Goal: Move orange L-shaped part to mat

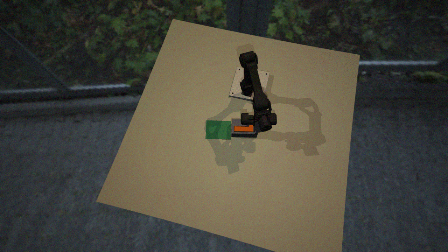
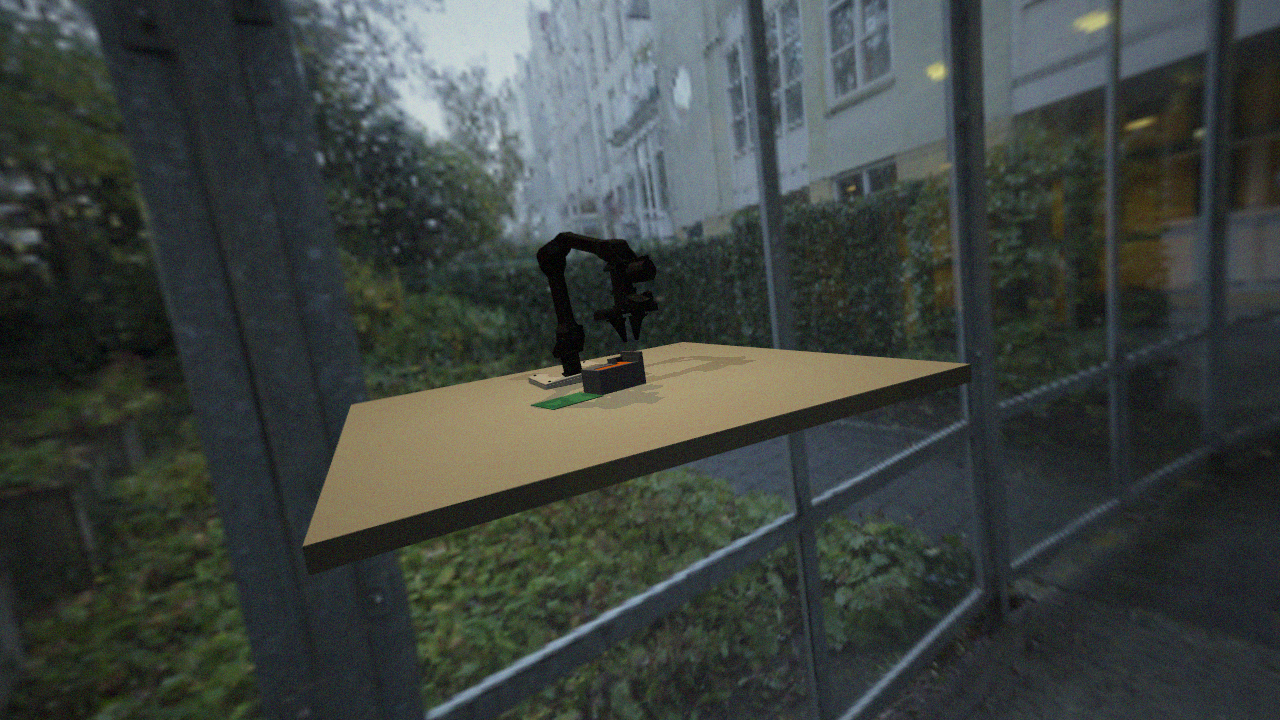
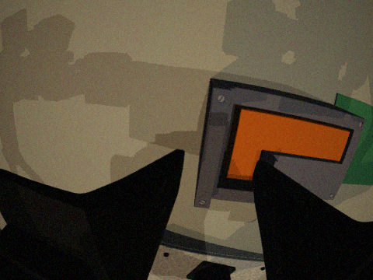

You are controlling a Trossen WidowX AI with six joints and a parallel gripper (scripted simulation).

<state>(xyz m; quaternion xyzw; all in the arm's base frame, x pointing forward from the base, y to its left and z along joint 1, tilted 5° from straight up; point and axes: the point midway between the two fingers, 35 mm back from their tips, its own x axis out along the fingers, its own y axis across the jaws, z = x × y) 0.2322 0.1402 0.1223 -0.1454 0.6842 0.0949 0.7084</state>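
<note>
Now: gripper tip 1 cm short of the orange L-shaped part, 6 cm to the left of it and 7 cm above it. Also, from my gripper tip: green mat 6 cm ahead, 21 cm to the right, 13 cm below.
</note>
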